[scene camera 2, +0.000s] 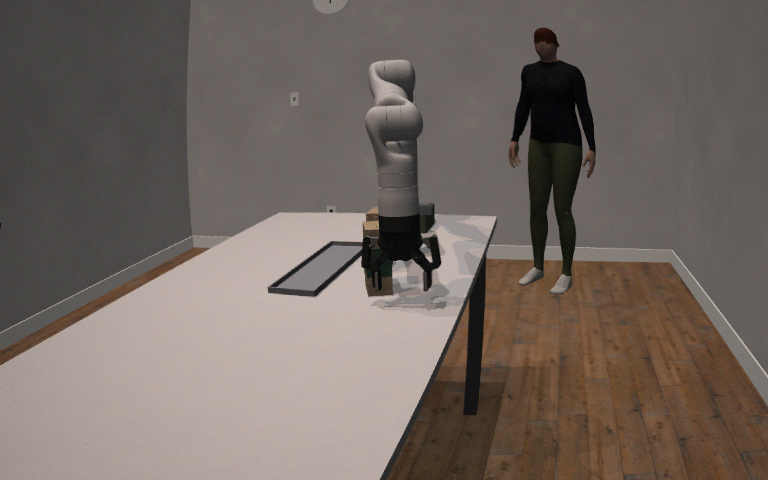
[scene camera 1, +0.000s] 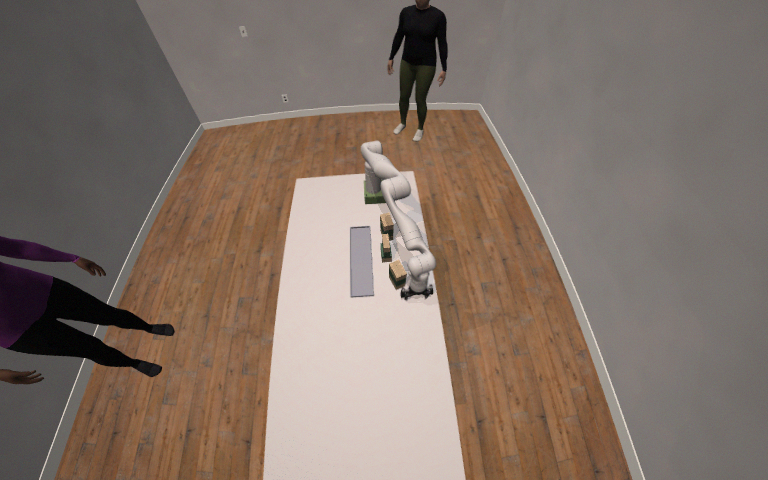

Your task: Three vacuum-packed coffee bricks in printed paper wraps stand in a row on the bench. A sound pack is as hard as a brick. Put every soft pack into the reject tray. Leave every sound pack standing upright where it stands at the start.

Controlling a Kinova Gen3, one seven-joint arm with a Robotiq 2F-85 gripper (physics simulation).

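Places are measured from the arm's base along level axes (x up, y ahead, z left), in centimetres.
Pixels of known places: gripper, fingertip midpoint: (scene camera 2: 402, 290) (scene camera 1: 416, 297); arm's base at its link origin: (scene camera 1: 373, 188).
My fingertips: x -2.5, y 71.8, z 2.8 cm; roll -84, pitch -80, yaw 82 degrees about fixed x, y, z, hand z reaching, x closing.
Note:
For each thing: its top centre in the pictures, then the offset to it from my fingertips. Level surfaces: height alone.
- middle brick at its top centre: (scene camera 2: 376, 209) (scene camera 1: 386, 240) dx +10.0, dy -28.4, dz -6.9 cm
- far brick at its top centre: (scene camera 1: 386, 219) dx +10.0, dy -40.9, dz -3.1 cm
- reject tray at its top centre: (scene camera 2: 323, 262) (scene camera 1: 360, 258) dx -2.7, dy -29.3, dz -20.2 cm
- white bench at its surface level: dx -4.0 cm
Three coffee bricks with tan tops and dark green wraps stand upright in a row: the near brick (scene camera 1: 397, 273) (scene camera 2: 379, 286), the middle brick (scene camera 1: 385, 244) and the far brick (scene camera 1: 386, 221). The near brick is turned a little compared with the middle one. In the scene camera 2 view the gripper and arm hide much of the row. The reject tray (scene camera 1: 361, 261) (scene camera 2: 291, 292), grey with a dark rim, lies left of the row and is empty. My gripper (scene camera 1: 417, 295) (scene camera 2: 402, 287) is wide open and empty, low over the bench, at the near right side of the near brick.
The white bench (scene camera 1: 362, 384) (scene camera 2: 226, 367) has its right edge close beside the gripper. The arm's green base block (scene camera 1: 373, 199) (scene camera 2: 427, 217) is at the far end. One person (scene camera 1: 421, 39) (scene camera 2: 552, 107) stands beyond the bench, another (scene camera 1: 28, 305) to the left.

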